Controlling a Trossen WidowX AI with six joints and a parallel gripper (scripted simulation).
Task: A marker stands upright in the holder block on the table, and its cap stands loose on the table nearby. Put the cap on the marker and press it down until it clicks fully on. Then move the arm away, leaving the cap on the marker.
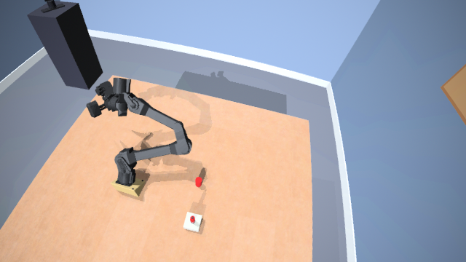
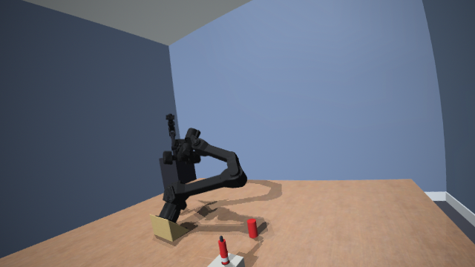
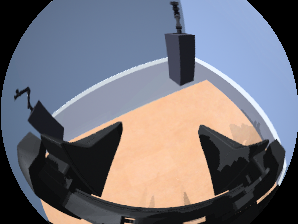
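The red cap is 510 mm ahead of my gripper tip, 210 mm to the right of it and 170 mm below it.
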